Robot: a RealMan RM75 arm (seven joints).
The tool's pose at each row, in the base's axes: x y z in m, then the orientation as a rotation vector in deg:
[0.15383 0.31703 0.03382 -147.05 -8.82 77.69]
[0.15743 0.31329 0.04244 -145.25 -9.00 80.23]
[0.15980 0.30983 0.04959 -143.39 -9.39 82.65]
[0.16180 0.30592 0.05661 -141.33 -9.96 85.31]
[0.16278 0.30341 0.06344 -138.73 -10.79 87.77]
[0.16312 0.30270 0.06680 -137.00 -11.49 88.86]
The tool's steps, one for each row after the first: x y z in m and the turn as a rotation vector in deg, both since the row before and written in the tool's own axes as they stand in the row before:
[-0.00561 0.00137 -0.00824 0.48 -2.09 -0.13]
[-0.00531 0.00143 -0.00620 0.44 -2.06 -0.28]
[-0.00571 0.00183 -0.00571 0.39 -2.30 -0.37]
[-0.00594 0.00049 -0.00429 0.71 -2.38 -0.78]
[-0.00294 -0.00032 -0.00178 0.58 -1.28 -0.78]

